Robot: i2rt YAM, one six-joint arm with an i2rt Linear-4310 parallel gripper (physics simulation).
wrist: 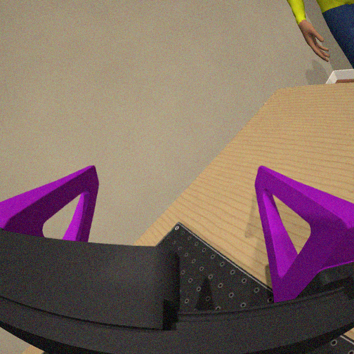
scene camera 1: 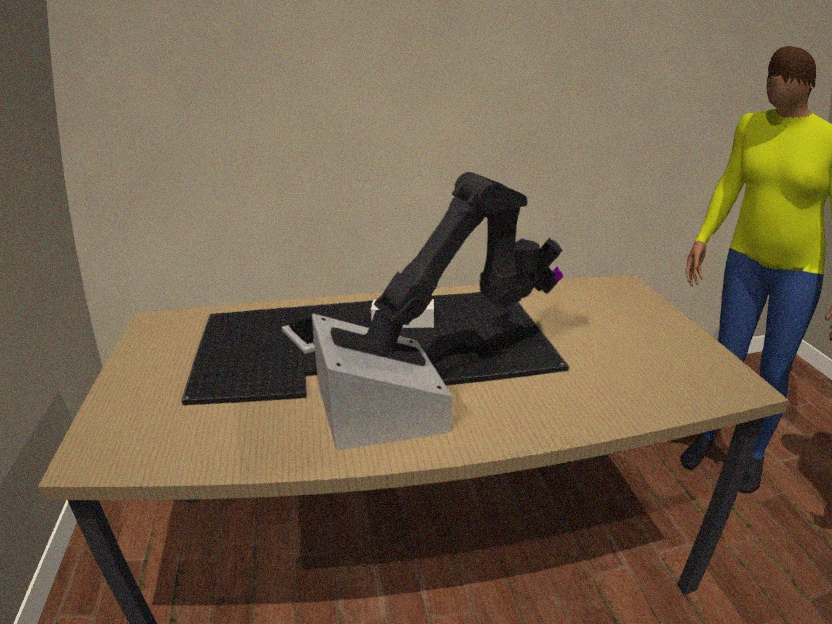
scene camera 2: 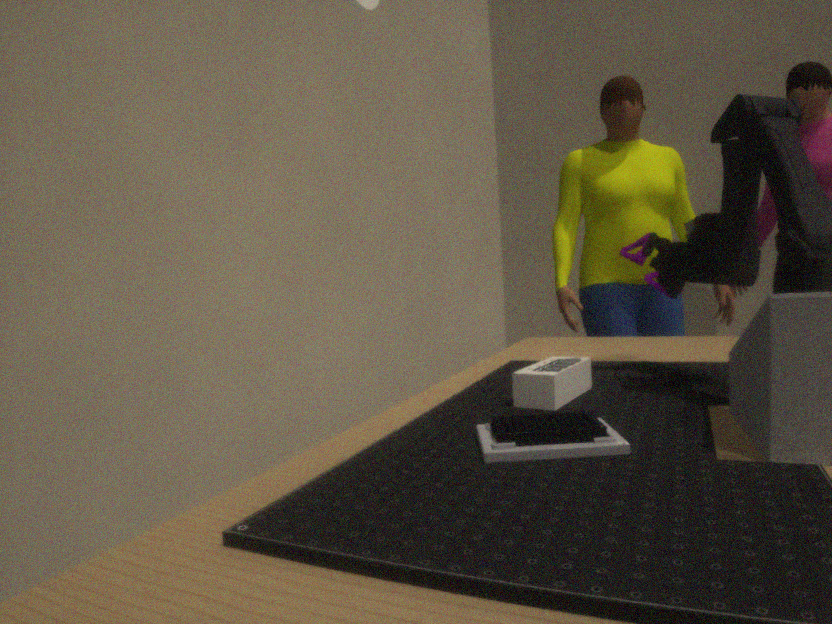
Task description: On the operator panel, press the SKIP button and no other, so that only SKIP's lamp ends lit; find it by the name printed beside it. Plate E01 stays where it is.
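Places are measured from the arm's base along level axes (x right, y down, z ahead), in metres.
Pixels of known places: gripper, fingertip midpoint: [scene camera 2: 633, 264]; arm's base at its link origin: [scene camera 1: 377, 348].
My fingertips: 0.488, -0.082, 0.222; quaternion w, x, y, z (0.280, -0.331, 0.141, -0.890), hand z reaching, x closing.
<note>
For each thing: its middle in the pictures, then the offset to it from my fingertips, as dx, dy, dz. Level surfaces: height alone.
- white box at the middle of its body: [scene camera 2: 554, 380] [scene camera 1: 402, 313] -0.338, +0.176, +0.142
- black slab at the middle of its body: [scene camera 2: 547, 428] [scene camera 1: 312, 329] -0.588, +0.185, +0.130
- light grey frame at the middle of its body: [scene camera 2: 547, 436] [scene camera 1: 313, 333] -0.588, +0.195, +0.130
- black perforated mat at its surface level: dy +0.204
- wooden table at its surface level: dy +0.217
A white box [scene camera 1: 422, 317] [scene camera 2: 535, 390] with a dark patch on its top stands on the black mat; it may be the operator panel. Its buttons, lamps and printed names cannot be read. A black slab [scene camera 2: 547, 428] lies in a light grey frame [scene camera 1: 296, 339] [scene camera 2: 557, 452] near the box; I cannot tell whether it is plate E01. My gripper [scene camera 1: 541, 257] [scene camera 2: 636, 265] [wrist: 176, 174] is open and empty, with its purple fingers wide apart. It is raised above the far right part of the mat, well to the right of the box in scene camera 1. The box does not show in the wrist view.
The black perforated mat [scene camera 1: 248, 355] [scene camera 2: 416, 510] [wrist: 200, 260] lies on the wooden table [scene camera 1: 604, 349]. The arm's grey wedge base [scene camera 1: 389, 406] [scene camera 2: 793, 376] stands at its near edge. A wall rises behind. A person in yellow [scene camera 1: 782, 194] [scene camera 2: 628, 201] stands beyond the table's right end.
</note>
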